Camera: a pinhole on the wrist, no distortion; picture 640 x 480 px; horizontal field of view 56.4 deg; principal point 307.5 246.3 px. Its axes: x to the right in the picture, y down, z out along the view. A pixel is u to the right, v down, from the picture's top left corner.
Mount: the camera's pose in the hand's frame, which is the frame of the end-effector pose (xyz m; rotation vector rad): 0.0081 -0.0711 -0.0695 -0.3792 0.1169 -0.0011
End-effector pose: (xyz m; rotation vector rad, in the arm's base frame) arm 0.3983 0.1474 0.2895 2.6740 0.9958 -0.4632
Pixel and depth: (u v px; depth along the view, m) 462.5 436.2 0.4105
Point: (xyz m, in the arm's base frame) 0.5932 0.0096 0.0256
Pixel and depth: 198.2 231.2 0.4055
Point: 0.3665 -0.0231 0.0145
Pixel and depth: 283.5 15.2 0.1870
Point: 0.3420 0.1678 0.1524
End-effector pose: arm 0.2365 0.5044 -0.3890 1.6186 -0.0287 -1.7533
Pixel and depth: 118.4 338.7 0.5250
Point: -0.0221 0.2270 -0.1249
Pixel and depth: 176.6 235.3 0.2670
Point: 0.0860 0.4136 -0.3228
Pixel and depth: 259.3 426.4 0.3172
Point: 0.1383 0.3113 -0.2993
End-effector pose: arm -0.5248 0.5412 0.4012 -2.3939 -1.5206 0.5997
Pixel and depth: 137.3 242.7 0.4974
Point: -0.6504 0.4179 0.0103
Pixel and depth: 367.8 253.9 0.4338
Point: -0.5619 0.5876 0.0547
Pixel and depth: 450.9 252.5 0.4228
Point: -0.5386 0.6413 0.0600
